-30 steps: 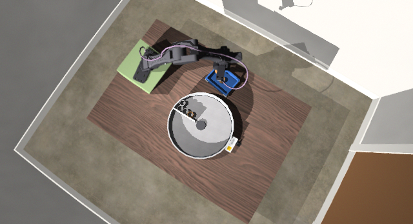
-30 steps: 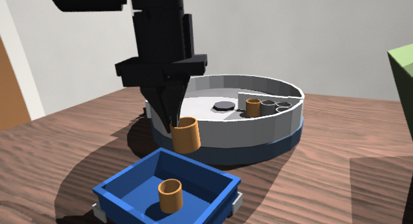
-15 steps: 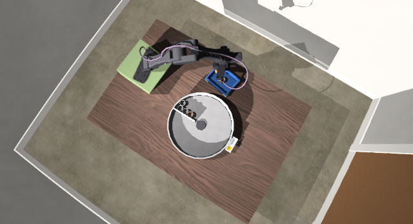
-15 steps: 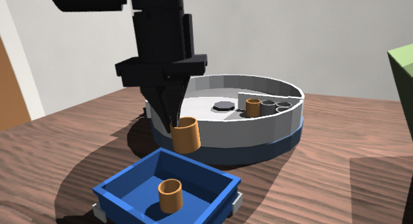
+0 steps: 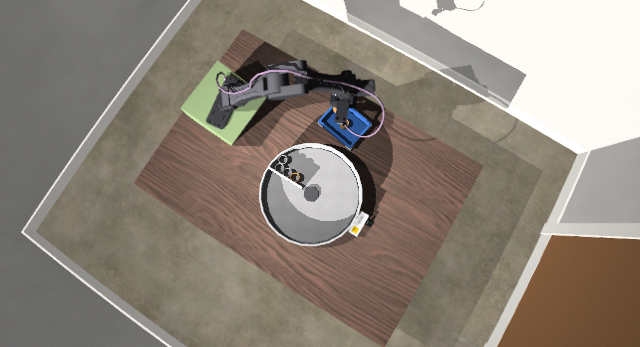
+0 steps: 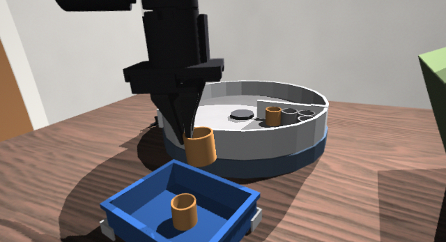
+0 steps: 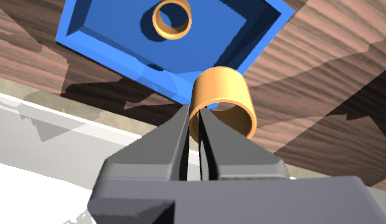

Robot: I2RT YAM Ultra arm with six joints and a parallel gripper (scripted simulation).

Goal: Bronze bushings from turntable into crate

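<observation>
Right now the blue crate is 140 mm below my hand, 30 mm ahead of it and 20 mm to the right of it. From my hand the other things lie so: turntable: 370 mm to the right, 110 mm below, 10 mm ahead.
</observation>
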